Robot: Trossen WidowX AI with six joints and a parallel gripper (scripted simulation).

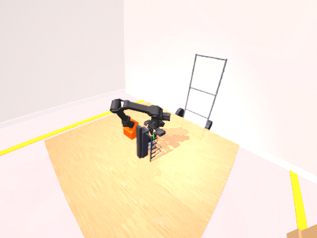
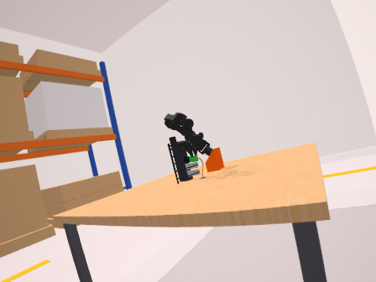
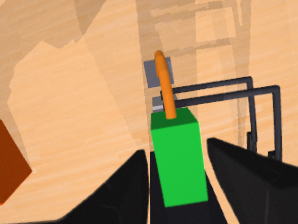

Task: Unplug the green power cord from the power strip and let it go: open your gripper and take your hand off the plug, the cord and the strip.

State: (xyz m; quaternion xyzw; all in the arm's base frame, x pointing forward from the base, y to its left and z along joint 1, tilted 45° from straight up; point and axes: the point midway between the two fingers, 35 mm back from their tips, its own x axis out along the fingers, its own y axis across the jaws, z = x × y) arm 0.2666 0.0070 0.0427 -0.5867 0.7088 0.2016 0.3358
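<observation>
My gripper tip is 30 mm to the left of the green plug.
</observation>
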